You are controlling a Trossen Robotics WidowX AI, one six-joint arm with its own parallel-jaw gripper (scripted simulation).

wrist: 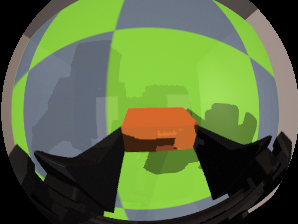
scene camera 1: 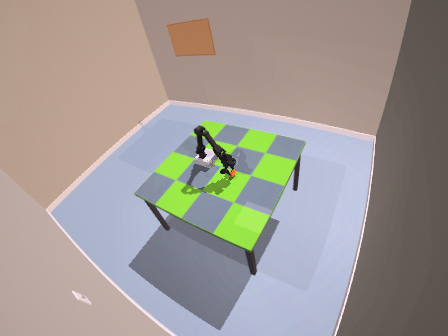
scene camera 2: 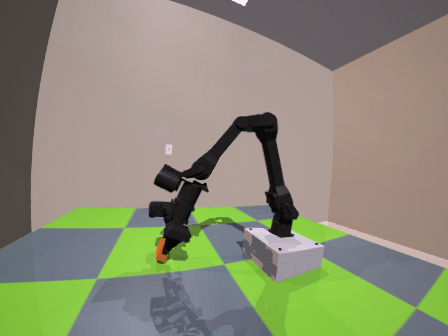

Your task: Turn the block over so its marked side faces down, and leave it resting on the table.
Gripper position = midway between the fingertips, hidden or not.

My gripper [scene camera 2: 163,248] carries a block [wrist: 144,129].
My gripper also shows in the wrist view [wrist: 158,129].
